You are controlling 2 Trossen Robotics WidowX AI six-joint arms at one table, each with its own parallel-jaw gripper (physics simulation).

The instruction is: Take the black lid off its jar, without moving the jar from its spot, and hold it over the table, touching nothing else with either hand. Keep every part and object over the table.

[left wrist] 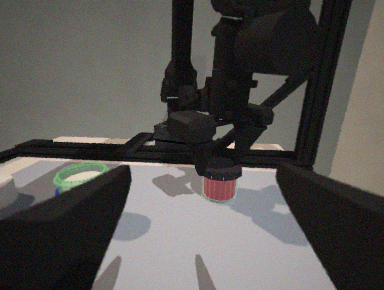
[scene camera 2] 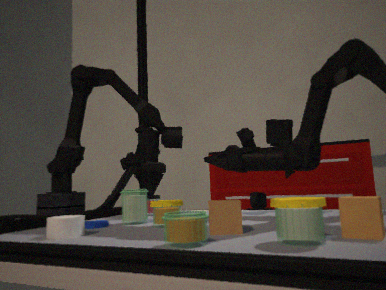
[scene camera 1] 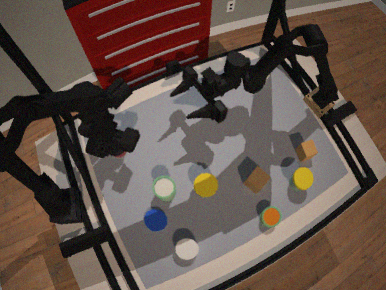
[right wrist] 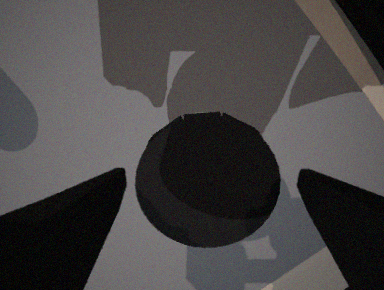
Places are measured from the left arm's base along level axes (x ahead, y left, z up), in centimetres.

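Pixels of known places: left gripper, fingertip midpoint: [left wrist: 204,171] [scene camera 2: 208,160] [scene camera 1: 178,106]; right gripper, fingertip midpoint: [left wrist: 219,167] [scene camera 2: 146,197] [scene camera 1: 114,145] [right wrist: 211,176]; left arm's base, link origin: [scene camera 1: 320,99]; right arm's base, link origin: [scene camera 2: 61,193] [scene camera 1: 61,204].
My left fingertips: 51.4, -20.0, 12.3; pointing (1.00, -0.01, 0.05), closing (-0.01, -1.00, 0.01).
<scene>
For each thing: its top centre in the pictures, then the offset to it from my left fingertips, as dx, dy, dz.
- black lid, top centre: [right wrist: 207,188] [left wrist: 220,165] [scene camera 1: 115,144] [scene camera 2: 147,195] +20.5, -5.0, -9.1
- open green jar, top centre: [left wrist: 82,170] [scene camera 2: 134,189] [scene camera 1: 163,186] +14.8, +14.9, -7.0
- blue lid, top centre: [left wrist: 77,186] [scene camera 2: 92,222] [scene camera 1: 155,220] +22.4, +20.5, -14.0
- white disc, top centre: [scene camera 2: 66,216] [scene camera 1: 186,249] +19.5, +32.9, -11.5
- orange-filled jar, top centre: [scene camera 2: 184,212] [scene camera 1: 272,216] -5.8, +39.8, -10.5
The black lid [left wrist: 222,171] [right wrist: 210,185] sits on the jar [left wrist: 220,190] with red contents, which stands upright on the table near the right arm. In scene camera 1 a sliver of red shows under that arm. My right gripper [right wrist: 211,176] [scene camera 2: 151,194] is open and points down, with one finger on each side of the lid and a visible gap on both sides in the right wrist view. How far the fingertips reach down is hard to tell. My left gripper [scene camera 1: 180,105] [scene camera 2: 207,159] is open and empty, held above the table, away from the jar.
An open green jar [scene camera 1: 164,188] [scene camera 2: 135,206], a yellow-lidded jar [scene camera 1: 205,185], a blue lid [scene camera 1: 155,220], a white disc [scene camera 1: 187,248], an orange-filled jar [scene camera 1: 271,216], another yellow-lidded jar [scene camera 1: 303,178] and two wooden blocks [scene camera 1: 257,179] [scene camera 1: 306,150] stand apart from the grippers.
</scene>
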